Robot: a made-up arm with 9 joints. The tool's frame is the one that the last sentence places. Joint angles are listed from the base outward.
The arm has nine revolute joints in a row. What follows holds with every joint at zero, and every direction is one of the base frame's.
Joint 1 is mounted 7 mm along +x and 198 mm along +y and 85 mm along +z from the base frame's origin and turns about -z.
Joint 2 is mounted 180 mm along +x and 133 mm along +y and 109 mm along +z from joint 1 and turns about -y.
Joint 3 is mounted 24 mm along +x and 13 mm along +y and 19 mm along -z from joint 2 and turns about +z.
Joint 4 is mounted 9 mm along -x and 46 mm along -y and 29 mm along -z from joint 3 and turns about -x.
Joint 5 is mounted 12 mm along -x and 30 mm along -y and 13 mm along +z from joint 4 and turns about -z.
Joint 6 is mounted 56 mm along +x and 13 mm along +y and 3 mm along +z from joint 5 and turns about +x.
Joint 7 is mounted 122 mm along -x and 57 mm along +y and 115 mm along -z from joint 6 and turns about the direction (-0.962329, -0.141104, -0.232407).
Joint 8 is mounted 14 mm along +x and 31 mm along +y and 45 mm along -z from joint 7 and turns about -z.
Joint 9 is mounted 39 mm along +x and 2 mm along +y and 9 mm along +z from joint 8 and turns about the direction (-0.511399, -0.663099, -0.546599).
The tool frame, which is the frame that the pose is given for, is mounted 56 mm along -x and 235 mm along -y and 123 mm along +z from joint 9; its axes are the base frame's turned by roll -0.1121, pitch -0.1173 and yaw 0.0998 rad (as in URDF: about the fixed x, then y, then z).
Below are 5 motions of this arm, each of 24 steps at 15 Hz.
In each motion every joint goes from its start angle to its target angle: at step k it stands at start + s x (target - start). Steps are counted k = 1, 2, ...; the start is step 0. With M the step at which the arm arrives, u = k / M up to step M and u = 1 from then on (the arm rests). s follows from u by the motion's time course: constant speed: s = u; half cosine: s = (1 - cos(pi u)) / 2; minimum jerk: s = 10 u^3 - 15 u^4 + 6 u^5.
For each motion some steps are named. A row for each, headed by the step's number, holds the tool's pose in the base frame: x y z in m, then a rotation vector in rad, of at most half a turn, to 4 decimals.
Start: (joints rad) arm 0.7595 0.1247 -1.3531 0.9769 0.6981 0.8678 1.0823 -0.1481 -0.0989
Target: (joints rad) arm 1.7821 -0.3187 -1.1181 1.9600 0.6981 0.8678 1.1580 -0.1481 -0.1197
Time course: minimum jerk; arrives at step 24
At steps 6, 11, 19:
6: 0.3404 0.2137 0.2206 -1.1699 1.2670 -2.4354
11: 0.3385 0.0941 0.1885 1.3362 -1.8808 2.0468
19: 0.2495 -0.0396 0.1246 1.1365 -2.5542 1.0252

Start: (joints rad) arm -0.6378 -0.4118 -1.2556 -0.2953 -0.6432 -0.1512 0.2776 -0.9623 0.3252
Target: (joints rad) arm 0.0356 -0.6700 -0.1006 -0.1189 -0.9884 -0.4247 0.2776 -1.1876 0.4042
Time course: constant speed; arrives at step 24
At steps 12, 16, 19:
12: 0.1755 0.3175 0.1940 -0.2542 -0.0481 1.4531
16: 0.2030 0.3113 0.1853 -0.1532 -0.0706 1.6152
19: 0.2200 0.3058 0.1793 -0.0725 -0.1094 1.7300

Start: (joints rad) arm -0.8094 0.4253 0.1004 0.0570 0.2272 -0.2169 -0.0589 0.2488 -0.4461
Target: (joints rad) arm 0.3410 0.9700 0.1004 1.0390 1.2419 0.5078 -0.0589 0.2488 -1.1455
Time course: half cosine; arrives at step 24
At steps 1, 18, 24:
1: 0.2001 0.2378 0.1033 0.0892 -0.2820 0.7464
18: 0.2457 -0.0049 0.1179 0.1567 -1.2641 -0.2690
24: 0.2143 -0.0617 0.1666 -0.0407 -1.4925 -0.2944

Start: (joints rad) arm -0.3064 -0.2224 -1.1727 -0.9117 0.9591 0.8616 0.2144 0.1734 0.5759
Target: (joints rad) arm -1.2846 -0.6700 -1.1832 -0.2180 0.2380 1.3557 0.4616 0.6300 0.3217
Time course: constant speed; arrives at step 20
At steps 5, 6, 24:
5: 0.0051 0.5737 0.2494 0.4834 0.0105 -2.1178
6: -0.0186 0.5759 0.2469 0.4514 0.0083 -2.0490
24: -0.3190 0.4325 0.2613 -0.0067 0.0904 -1.0515

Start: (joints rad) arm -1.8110 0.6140 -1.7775 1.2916 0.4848 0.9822 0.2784 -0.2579 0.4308
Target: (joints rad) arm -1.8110 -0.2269 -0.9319 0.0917 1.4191 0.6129 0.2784 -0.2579 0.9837
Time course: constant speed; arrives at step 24
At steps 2, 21, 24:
2: -0.3424 0.3061 0.1328 -0.3841 -0.6893 -0.3605
21: -0.3199 0.3894 0.0837 -0.5429 -0.9484 -0.8394
24: -0.3165 0.4076 0.0912 -0.6563 -0.9017 -0.8731

